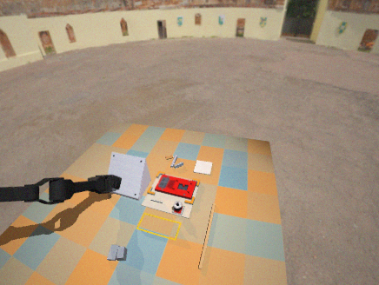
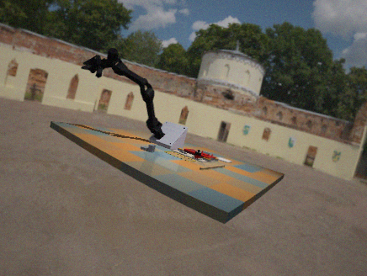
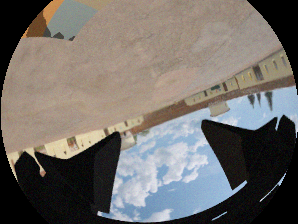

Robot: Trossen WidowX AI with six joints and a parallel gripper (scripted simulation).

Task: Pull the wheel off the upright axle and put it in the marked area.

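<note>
Right now the wheel is 550 mm ahead of my gripper tip, 620 mm to the left of it and 360 mm below it. From my gripper tip the other things lie so: white tile (590 mm ahead, 940 mm to the left, 390 mm below); grey piece (420 mm ahead, 350 mm to the left, 380 mm below); long thin rod (720 mm ahead, 560 mm to the left, 390 mm below).
</note>
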